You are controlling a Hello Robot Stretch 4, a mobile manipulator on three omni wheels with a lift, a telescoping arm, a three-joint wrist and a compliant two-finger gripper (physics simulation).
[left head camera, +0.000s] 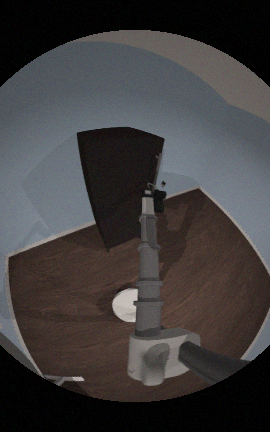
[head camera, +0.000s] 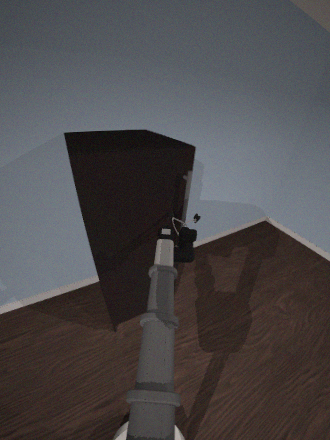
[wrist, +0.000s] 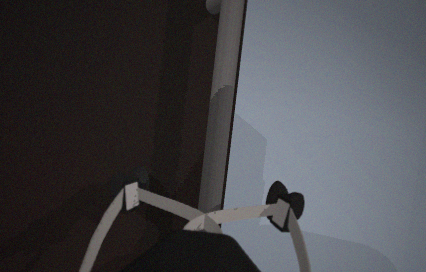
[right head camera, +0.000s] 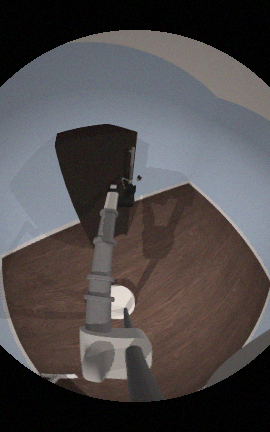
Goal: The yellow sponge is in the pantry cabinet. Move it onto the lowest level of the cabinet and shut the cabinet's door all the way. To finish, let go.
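Pixels of known places: gripper, fingertip midpoint: point(left head camera: 154, 180) point(head camera: 183, 214) point(wrist: 207, 189) point(right head camera: 130, 175); robot's base, link origin: point(left head camera: 130, 304) point(right head camera: 116, 300).
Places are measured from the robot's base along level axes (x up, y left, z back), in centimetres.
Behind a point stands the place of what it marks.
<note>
The dark brown pantry cabinet point(head camera: 125, 195) @(y 18.6, x 118.4, z -76.5 cm) point(left head camera: 120, 170) @(y 16.6, x 115.5, z -77.7 cm) point(right head camera: 92, 165) @(y 16.6, x 117.0, z -77.7 cm) stands against the blue wall. Its door point(wrist: 90, 100) @(y 2.5, x 110.9, z -86.3 cm) fills the left of the wrist view and looks shut, with no gap that I can make out in the dim light. A grey vertical bar handle point(wrist: 220, 110) @(y -9.0, x 111.4, z -87.6 cm) point(head camera: 188, 192) @(y -9.5, x 116.8, z -87.7 cm) point(right head camera: 132, 160) @(y -9.5, x 116.8, z -87.6 cm) runs along the door's right edge. My gripper point(wrist: 207, 189) @(y -8.7, x 103.8, z -88.1 cm) point(head camera: 186, 219) @(y -8.7, x 103.8, z -88.1 cm) point(left head camera: 156, 185) point(right head camera: 131, 180) is open and empty at the lower part of the handle, one finger on each side of the bar. The yellow sponge does not show; the cabinet's inside is hidden.
My telescoping arm point(head camera: 162, 340) @(y -0.9, x 115.9, z -23.0 cm) point(left head camera: 149, 265) @(y 0.1, x 115.9, z -20.1 cm) reaches forward over the brown wood floor point(head camera: 280, 320) @(y -112.9, x -2.7, z -86.6 cm). A white round thing point(left head camera: 125, 305) @(y 5.8, x 18.7, z 0.8 cm) point(right head camera: 121, 301) @(y -6.1, x 18.7, z -0.8 cm) is beside the arm below. White skirting point(head camera: 55, 292) @(y 99.9, x 2.3, z -94.7 cm) runs along the wall, and a room corner lies right of the cabinet.
</note>
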